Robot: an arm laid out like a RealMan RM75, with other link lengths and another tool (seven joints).
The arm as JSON. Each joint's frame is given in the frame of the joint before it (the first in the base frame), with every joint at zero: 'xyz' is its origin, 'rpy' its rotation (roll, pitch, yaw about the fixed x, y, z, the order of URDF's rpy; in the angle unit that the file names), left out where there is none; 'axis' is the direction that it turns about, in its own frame. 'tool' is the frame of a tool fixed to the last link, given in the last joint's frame.
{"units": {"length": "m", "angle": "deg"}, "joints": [
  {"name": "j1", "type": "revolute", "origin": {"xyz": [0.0, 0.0, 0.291]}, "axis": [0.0, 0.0, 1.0]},
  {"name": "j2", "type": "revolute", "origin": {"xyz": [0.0, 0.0, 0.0], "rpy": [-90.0, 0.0, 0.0]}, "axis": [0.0, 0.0, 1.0]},
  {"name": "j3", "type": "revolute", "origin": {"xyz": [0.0, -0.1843, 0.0], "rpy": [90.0, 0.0, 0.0]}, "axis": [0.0, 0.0, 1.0]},
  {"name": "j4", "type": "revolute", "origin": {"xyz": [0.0, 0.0, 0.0], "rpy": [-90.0, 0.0, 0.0]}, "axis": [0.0, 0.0, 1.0]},
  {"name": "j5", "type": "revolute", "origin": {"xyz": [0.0, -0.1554, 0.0], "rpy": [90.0, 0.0, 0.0]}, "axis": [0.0, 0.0, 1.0]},
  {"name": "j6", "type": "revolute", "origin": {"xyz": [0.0, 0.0, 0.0], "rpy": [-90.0, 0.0, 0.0]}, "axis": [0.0, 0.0, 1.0]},
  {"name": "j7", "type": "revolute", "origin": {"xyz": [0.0, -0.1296, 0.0], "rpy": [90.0, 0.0, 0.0]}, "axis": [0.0, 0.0, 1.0]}
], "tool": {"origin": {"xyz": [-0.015, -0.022, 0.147], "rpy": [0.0, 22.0, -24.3]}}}
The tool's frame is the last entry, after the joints.
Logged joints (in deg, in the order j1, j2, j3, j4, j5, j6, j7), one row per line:
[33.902, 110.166, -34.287, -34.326, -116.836, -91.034, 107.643]
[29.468, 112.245, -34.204, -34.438, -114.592, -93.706, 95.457]
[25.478, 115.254, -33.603, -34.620, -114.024, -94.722, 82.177]
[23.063, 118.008, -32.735, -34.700, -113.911, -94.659, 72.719]
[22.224, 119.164, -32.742, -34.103, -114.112, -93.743, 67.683]
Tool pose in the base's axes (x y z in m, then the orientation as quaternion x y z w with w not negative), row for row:
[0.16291, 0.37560, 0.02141, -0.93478, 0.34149, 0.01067, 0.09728]
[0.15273, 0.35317, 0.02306, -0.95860, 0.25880, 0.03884, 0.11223]
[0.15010, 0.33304, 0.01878, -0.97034, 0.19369, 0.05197, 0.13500]
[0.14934, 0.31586, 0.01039, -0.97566, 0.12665, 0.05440, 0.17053]
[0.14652, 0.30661, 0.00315, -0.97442, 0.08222, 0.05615, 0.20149]
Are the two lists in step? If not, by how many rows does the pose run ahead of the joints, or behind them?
The pose runs 1 row behind the joints: the pose in row i belongs to the joints in row i - 1.
